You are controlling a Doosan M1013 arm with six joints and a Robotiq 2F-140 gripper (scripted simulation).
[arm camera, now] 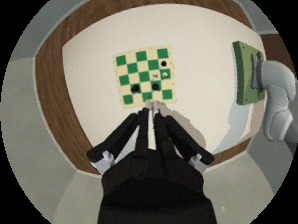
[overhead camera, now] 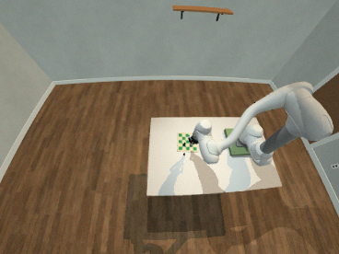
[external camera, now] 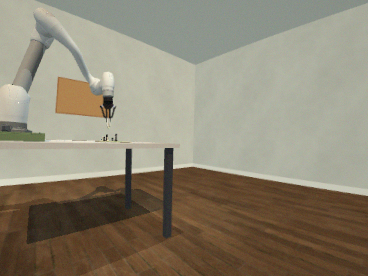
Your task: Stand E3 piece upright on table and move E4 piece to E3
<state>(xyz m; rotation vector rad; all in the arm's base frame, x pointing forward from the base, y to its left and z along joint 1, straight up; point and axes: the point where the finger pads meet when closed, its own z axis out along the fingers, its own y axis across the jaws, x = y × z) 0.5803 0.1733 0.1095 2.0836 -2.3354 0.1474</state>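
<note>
Right now the dark piece is 50 mm ahead of my hand, 70 mm to the left of it and 140 mm below it. The rest, counted from my hand: green-and-white chessboard 30 mm ahead, 80 mm to the right, 150 mm below; pale piece 30 mm below.
</note>
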